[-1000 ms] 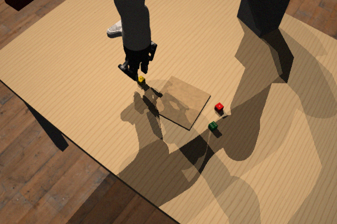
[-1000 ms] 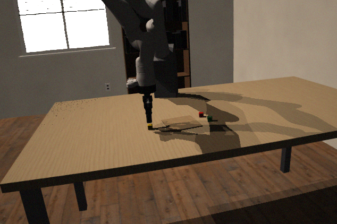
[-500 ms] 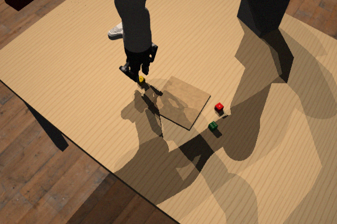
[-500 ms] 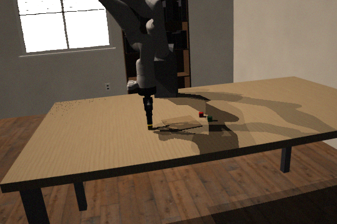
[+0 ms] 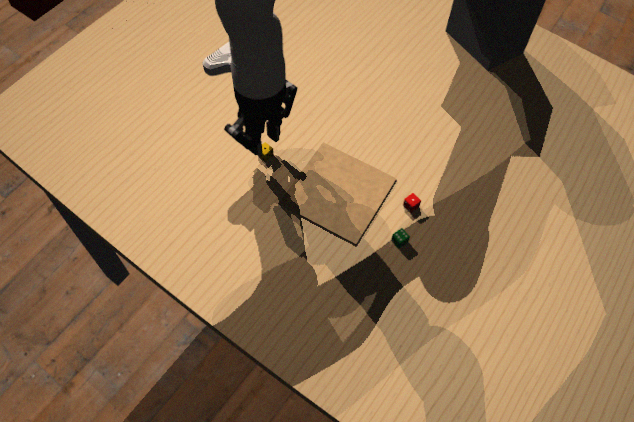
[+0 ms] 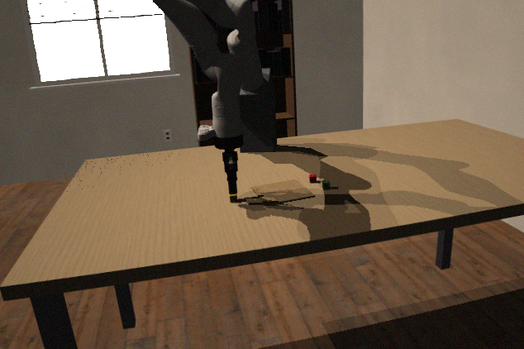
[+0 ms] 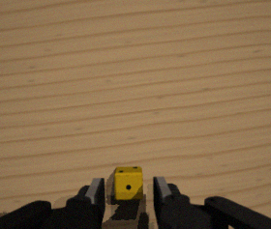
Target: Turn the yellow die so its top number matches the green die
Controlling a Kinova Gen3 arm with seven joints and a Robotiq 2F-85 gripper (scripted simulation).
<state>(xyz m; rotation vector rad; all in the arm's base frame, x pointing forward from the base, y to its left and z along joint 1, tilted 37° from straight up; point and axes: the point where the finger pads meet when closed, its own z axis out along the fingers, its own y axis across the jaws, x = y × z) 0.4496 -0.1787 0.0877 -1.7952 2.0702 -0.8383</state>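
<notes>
Now: hand 40 mm above the yellow die. Also, from my hand: red die: 250 mm to the left, 40 mm below, 30 mm behind; then green die: 260 mm to the left, 40 mm below, 40 mm ahead; then brown mat: 140 mm to the left, 40 mm below.
</notes>
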